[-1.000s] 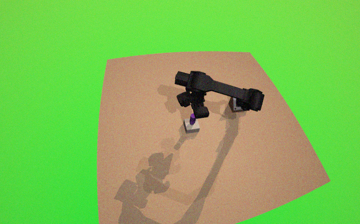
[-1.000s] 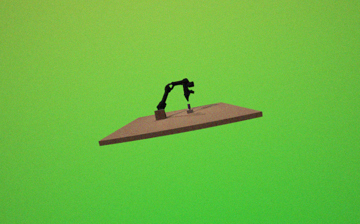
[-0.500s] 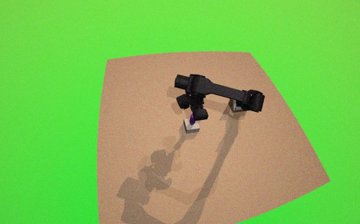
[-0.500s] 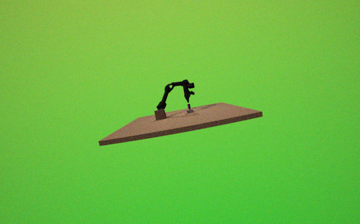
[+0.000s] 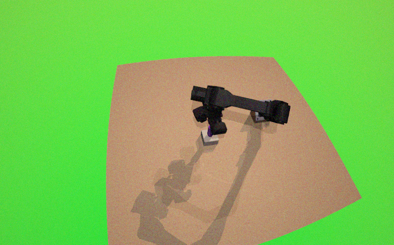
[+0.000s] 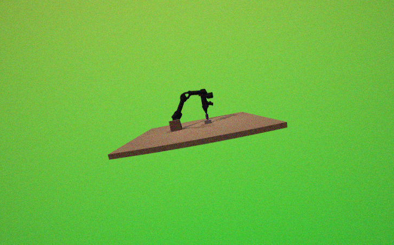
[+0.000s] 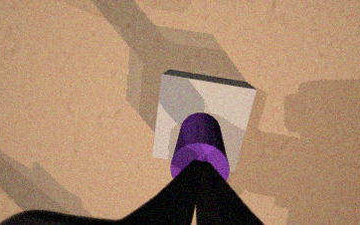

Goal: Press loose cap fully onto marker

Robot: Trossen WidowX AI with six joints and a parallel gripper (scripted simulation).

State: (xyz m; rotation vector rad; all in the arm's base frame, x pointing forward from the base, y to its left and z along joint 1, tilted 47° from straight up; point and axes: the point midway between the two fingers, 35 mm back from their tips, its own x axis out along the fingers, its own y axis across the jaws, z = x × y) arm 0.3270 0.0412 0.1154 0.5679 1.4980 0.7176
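The purple marker cap lies 30 mm below my gripper tip.
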